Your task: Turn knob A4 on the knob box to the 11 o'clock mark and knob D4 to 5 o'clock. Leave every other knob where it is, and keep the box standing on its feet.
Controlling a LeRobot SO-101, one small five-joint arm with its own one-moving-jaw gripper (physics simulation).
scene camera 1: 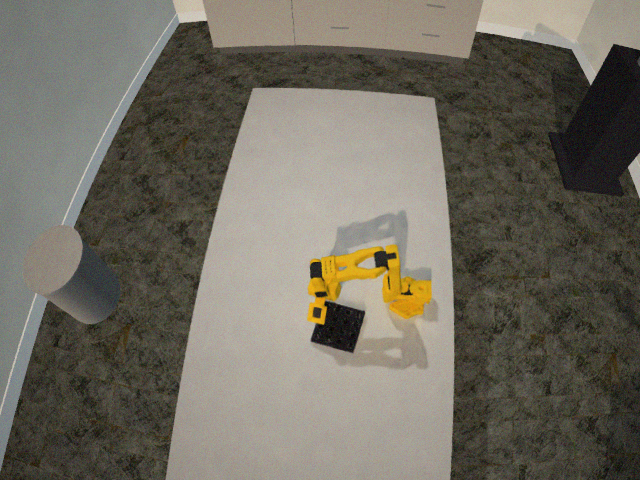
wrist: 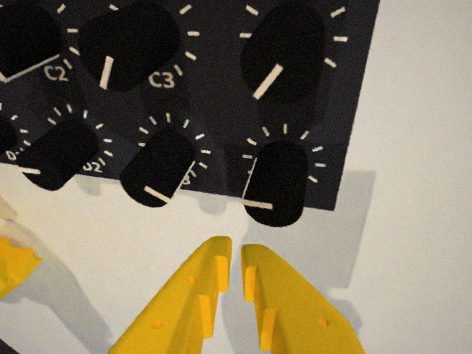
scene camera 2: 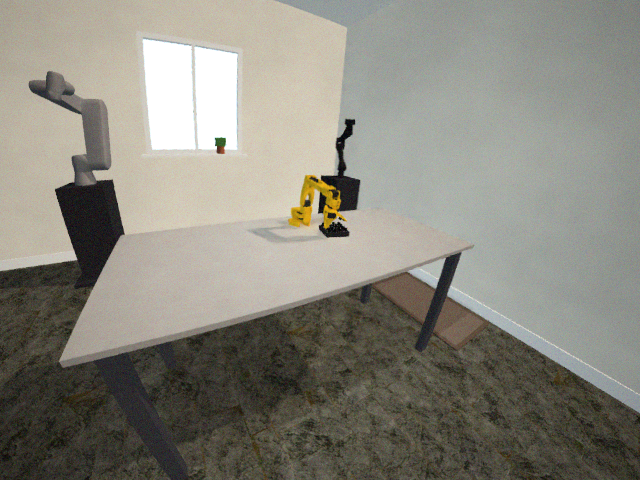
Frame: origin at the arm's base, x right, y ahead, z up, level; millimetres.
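Seen in the pictures: end effector, tool point: (scene camera 1: 332, 299) (wrist: 230, 257) (scene camera 2: 325, 227); arm's base, origin of the base link: (scene camera 1: 399, 298) (scene camera 2: 301, 224).
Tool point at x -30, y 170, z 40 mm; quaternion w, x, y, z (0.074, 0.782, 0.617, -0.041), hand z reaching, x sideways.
Note:
Offsets run from my tool point to a thing's top centre. Level surfaces: height alone.
The black knob box @(dx -61, dy -19, dz -2 mm) (scene camera 1: 343, 329) (scene camera 2: 336, 233) (wrist: 215, 100) lies flat on the table, turned at a slant in scene camera 1. In the wrist view, knob D4 @(dx -14, dy +12, dz -2 mm) (wrist: 280, 175) is at the box's near right corner, its white pointer line towards the left. The C4 knob @(dx -40, dy +17, dz -2 mm) (wrist: 295, 45) is behind it, its line towards the lower left. Knob A4 does not show in the wrist view, and its setting is too small to read in the scene views. My gripper (wrist: 236, 243) is shut and empty, its tips drawn just below D4, with a thin slit between them.
The white table @(dz -40 mm) (scene camera 1: 289, 170) (scene camera 2: 217, 279) carries the yellow arm (scene camera 1: 356, 263) (scene camera 2: 306, 196) and the box. Knobs C3 @(dx -45, dy -9, dz -2 mm) (wrist: 132, 45) and D3 @(dx -19, dy -14, dz -2 mm) (wrist: 160, 165) stand left of C4 and D4. Other robots on black pedestals (scene camera 2: 90, 227) (scene camera 2: 347, 193) stand beyond the table.

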